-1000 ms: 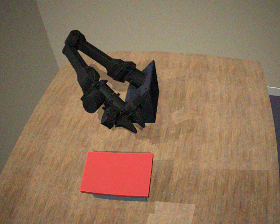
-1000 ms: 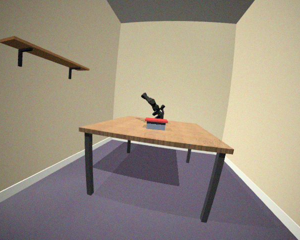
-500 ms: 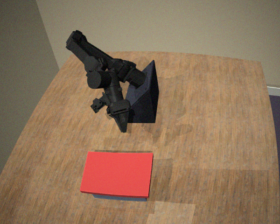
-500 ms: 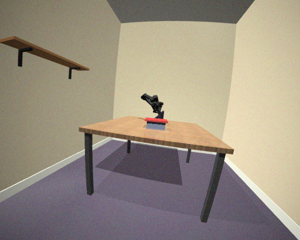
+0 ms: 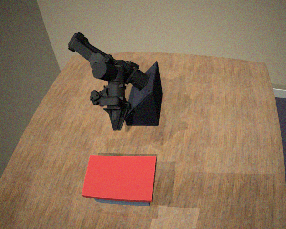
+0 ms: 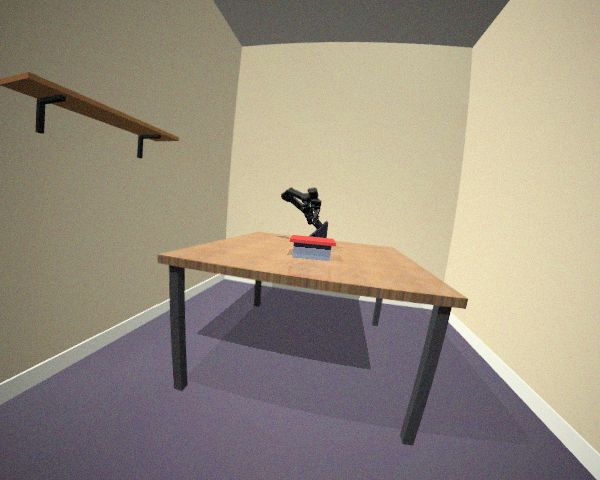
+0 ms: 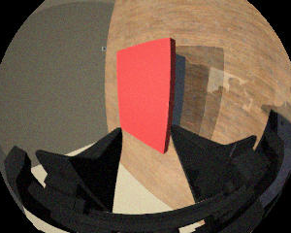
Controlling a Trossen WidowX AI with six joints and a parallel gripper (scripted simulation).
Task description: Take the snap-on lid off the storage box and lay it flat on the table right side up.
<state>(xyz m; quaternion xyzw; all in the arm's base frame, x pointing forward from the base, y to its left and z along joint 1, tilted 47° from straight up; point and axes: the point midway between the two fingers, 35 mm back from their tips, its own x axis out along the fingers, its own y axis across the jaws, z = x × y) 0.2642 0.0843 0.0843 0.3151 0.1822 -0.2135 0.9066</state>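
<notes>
Now: gripper tip 120 mm short of the red lid, 100 mm above it and 20 mm to the right of it. Round my gripper tip: storage box 150 mm below, 120 mm ahead, 20 mm to the left.
</notes>
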